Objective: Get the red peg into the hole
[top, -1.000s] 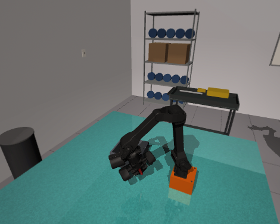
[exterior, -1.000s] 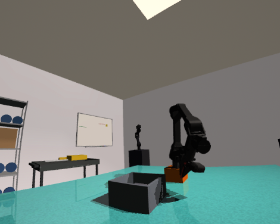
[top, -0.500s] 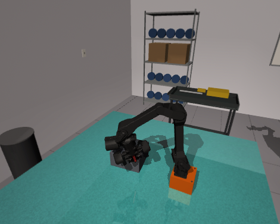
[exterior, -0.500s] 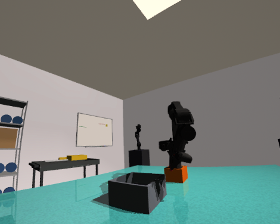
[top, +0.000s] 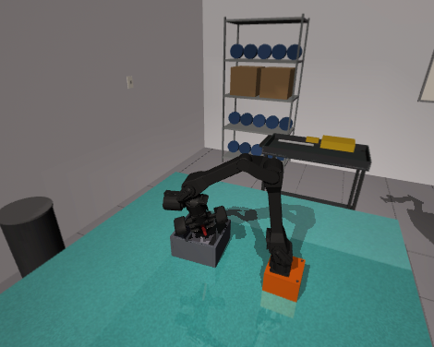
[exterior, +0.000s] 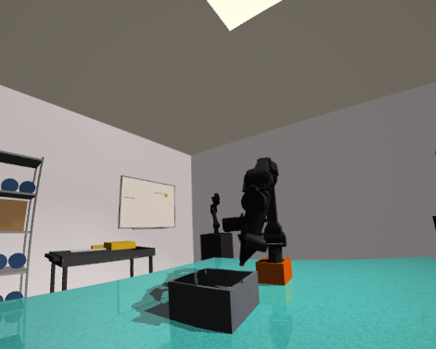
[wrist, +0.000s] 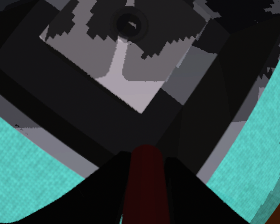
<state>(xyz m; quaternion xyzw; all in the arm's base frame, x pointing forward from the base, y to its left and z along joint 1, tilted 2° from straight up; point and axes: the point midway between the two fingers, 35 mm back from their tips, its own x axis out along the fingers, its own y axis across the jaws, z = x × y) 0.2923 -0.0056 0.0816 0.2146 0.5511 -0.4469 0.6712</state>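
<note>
Now: the red peg 10 mm to the left of my gripper tip and 30 mm above it. Also, from my gripper tip: grey box 40 mm ahead, 70 mm to the right, 110 mm below; then plate 40 mm ahead, 70 mm to the right, 90 mm below.
</note>
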